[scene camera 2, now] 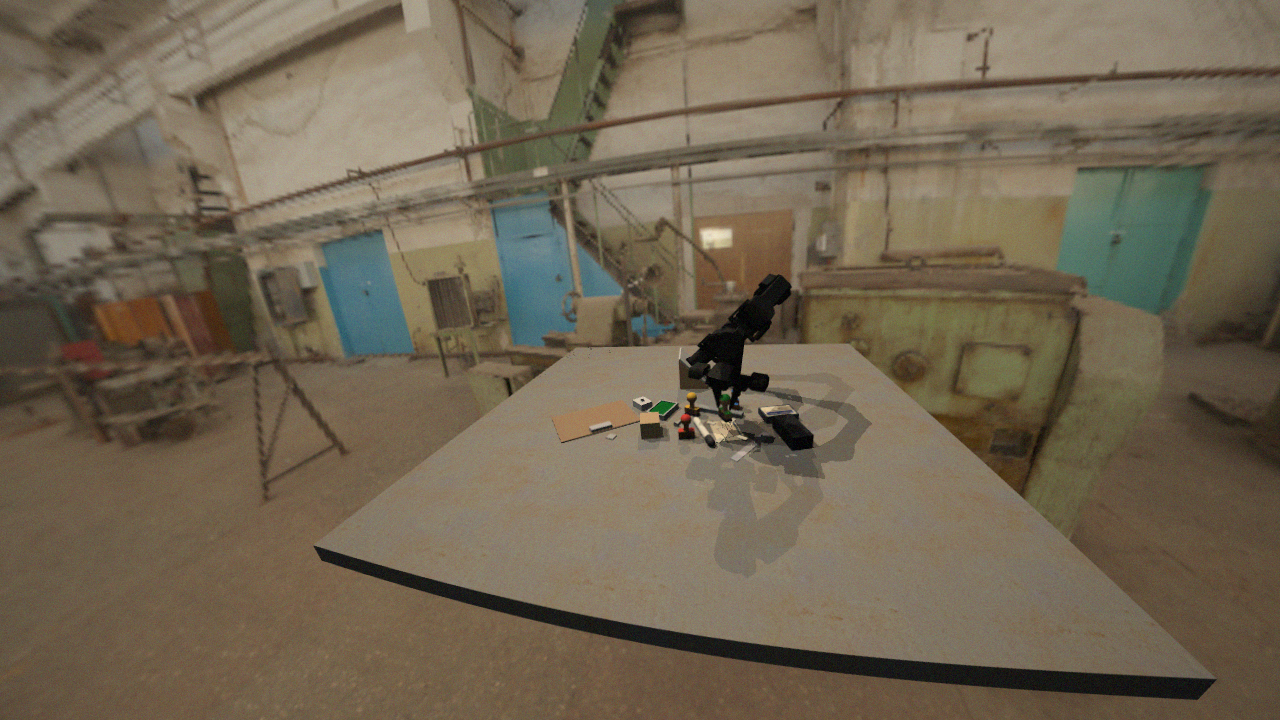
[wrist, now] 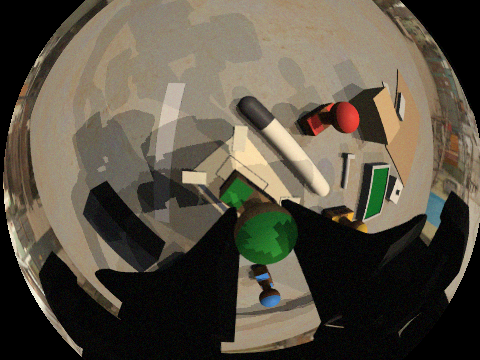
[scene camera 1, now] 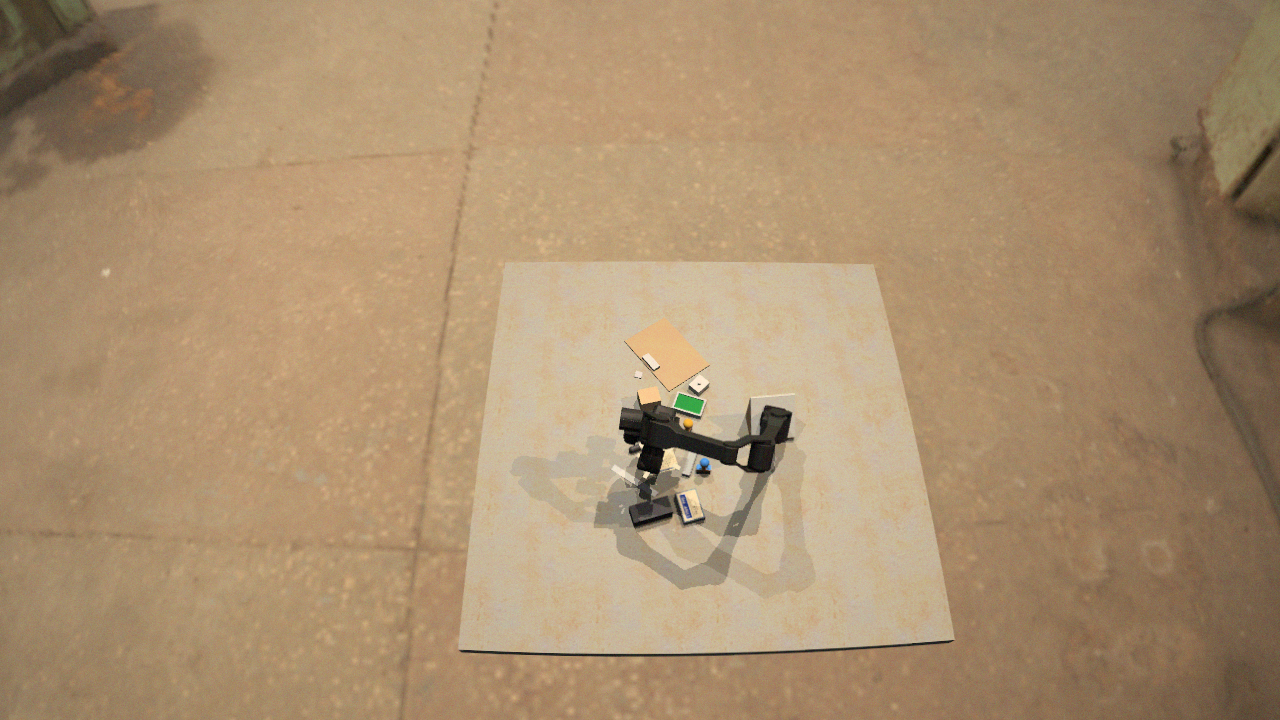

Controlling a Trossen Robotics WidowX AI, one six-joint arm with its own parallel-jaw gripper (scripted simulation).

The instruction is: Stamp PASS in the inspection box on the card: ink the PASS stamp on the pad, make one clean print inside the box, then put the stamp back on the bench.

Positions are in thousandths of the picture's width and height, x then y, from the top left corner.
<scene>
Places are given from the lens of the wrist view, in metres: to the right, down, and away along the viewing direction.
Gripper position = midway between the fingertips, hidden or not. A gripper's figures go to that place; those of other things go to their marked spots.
gripper (wrist: 541,585): 0.01, 0.02, 0.09
green stamp (wrist: 553,649): 0.01, 0.02, 0.06
tan cardboard box (wrist: 789,340): 0.15, -0.07, 0.12
black box (wrist: 253,638): -0.13, 0.05, 0.12
brown cardboard sheet (wrist: 839,412): 0.31, -0.06, 0.18
The marked spots on the brown cardboard sheet and the black box are 0.46 m apart.
</scene>
